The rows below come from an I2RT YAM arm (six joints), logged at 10 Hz.
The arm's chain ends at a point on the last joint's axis. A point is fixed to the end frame.
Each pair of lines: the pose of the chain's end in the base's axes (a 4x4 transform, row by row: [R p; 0 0 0 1], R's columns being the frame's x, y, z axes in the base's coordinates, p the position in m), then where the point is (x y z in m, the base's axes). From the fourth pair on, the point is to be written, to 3 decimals.
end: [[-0.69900, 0.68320, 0.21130, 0.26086], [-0.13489, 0.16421, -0.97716, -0.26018], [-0.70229, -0.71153, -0.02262, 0.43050], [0, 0, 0, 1]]
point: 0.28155 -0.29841 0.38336
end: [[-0.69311, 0.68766, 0.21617, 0.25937], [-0.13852, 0.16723, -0.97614, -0.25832], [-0.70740, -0.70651, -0.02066, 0.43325], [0, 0, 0, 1]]
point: 0.28060 -0.29647 0.38628
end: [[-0.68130, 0.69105, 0.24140, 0.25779], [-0.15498, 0.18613, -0.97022, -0.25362], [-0.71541, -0.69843, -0.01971, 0.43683], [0, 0, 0, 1]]
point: 0.28052 -0.29113 0.39004
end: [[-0.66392, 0.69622, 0.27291, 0.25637], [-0.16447, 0.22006, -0.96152, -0.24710], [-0.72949, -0.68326, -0.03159, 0.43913], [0, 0, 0, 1]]
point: 0.281 -0.283 0.392
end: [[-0.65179, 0.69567, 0.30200, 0.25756], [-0.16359, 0.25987, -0.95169, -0.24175], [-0.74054, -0.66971, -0.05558, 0.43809], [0, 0, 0, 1]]
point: 0.284 -0.276 0.390
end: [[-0.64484, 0.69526, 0.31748, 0.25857], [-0.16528, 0.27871, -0.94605, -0.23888], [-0.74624, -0.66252, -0.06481, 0.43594], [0, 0, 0, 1]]
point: 0.286 -0.272 0.388
